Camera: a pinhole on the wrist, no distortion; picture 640 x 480 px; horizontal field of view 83.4 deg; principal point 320.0 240.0 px. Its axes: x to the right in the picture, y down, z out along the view. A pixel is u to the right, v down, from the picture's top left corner.
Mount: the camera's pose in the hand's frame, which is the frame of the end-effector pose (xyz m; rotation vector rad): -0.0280 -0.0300 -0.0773 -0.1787 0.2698 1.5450
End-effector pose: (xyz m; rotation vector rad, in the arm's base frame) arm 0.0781 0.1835 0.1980 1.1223 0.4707 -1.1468
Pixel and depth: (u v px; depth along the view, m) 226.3 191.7 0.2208
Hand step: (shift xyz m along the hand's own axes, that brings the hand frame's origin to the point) 0.0144 -0.0237 0.1488
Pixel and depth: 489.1 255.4 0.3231
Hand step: -0.0219 0.2073 0.1899
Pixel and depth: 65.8 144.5 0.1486
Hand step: 0.0197 -0.0899 0.0925
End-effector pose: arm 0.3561 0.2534 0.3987 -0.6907 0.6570 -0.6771
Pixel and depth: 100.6 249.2 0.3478
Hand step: -0.0174 -0.1356 0.3163
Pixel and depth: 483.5 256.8 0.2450
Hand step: -0.0243 0.1463 0.1264
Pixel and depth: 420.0 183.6 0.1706
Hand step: 0.0091 0.0631 0.0712
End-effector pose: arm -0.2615 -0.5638 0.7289 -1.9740 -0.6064 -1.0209
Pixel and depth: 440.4 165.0 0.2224
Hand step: 0.0319 0.1032 0.1120
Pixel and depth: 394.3 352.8 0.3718
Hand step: -0.1221 0.1511 0.2635
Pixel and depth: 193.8 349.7 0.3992
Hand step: -0.1268 -0.0494 0.3514
